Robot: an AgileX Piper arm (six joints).
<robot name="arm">
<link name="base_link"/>
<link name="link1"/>
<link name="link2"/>
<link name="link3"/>
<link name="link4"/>
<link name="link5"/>
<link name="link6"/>
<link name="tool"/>
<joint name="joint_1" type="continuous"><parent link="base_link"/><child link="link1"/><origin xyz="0 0 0.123" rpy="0 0 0"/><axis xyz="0 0 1"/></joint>
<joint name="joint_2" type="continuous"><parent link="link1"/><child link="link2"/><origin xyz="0 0 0" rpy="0 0 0"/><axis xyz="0 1 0"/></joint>
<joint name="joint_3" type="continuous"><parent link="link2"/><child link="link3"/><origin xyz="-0.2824 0 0.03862" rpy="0 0 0"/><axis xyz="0 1 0"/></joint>
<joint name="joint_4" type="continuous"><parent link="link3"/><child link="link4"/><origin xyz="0.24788 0 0.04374" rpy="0 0 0"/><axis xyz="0.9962 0 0.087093"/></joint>
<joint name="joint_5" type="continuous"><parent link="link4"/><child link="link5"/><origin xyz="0 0 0" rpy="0 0 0"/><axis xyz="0 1 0"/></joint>
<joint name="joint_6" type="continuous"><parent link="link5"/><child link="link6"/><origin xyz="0.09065 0 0.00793" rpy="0 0 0"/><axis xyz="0.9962 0 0.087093"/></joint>
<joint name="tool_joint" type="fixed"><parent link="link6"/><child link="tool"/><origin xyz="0 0 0" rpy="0 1.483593 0"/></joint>
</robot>
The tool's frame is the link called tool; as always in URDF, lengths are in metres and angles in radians. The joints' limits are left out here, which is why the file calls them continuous.
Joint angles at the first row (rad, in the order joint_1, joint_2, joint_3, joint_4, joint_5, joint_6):
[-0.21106, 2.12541, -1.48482, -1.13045, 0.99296, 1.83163]
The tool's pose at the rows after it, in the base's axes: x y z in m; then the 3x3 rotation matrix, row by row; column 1 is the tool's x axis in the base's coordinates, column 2 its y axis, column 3 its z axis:
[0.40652, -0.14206, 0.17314], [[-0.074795, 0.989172, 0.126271], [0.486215, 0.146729, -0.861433], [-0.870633, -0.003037, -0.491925]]
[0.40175, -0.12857, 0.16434], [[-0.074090, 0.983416, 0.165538], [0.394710, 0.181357, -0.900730], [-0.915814, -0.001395, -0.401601]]
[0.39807, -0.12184, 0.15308], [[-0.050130, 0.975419, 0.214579], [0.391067, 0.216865, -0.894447], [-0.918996, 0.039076, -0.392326]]
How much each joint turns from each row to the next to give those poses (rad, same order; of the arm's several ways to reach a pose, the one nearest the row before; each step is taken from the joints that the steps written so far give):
[0.05124, 0.00000, 0.05295, -0.14231, 0.05952, 0.18157]
[0.03986, -0.00001, 0.07978, -0.14116, 0.03470, 0.13971]
[0.01350, 0.00003, 0.05940, -0.06592, -0.03161, 0.11141]

